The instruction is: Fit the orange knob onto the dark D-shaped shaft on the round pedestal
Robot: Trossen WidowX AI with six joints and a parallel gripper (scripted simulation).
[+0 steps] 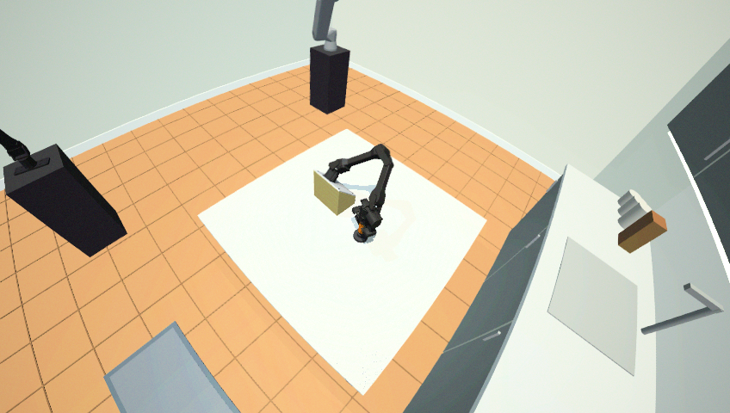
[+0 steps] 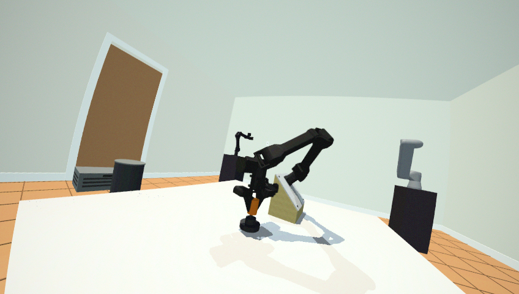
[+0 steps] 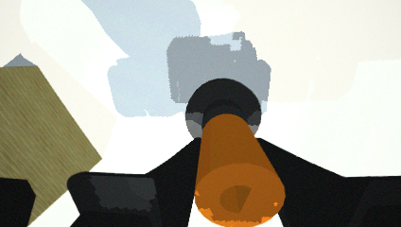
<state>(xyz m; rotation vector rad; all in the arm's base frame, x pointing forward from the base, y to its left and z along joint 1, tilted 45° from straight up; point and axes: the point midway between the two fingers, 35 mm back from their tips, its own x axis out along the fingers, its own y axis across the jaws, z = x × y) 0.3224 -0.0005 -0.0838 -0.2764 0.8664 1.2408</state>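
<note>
The orange knob is 2 cm above my gripper tip. From my gripper tip the other things lie so: dark round pedestal (4 cm below).
</note>
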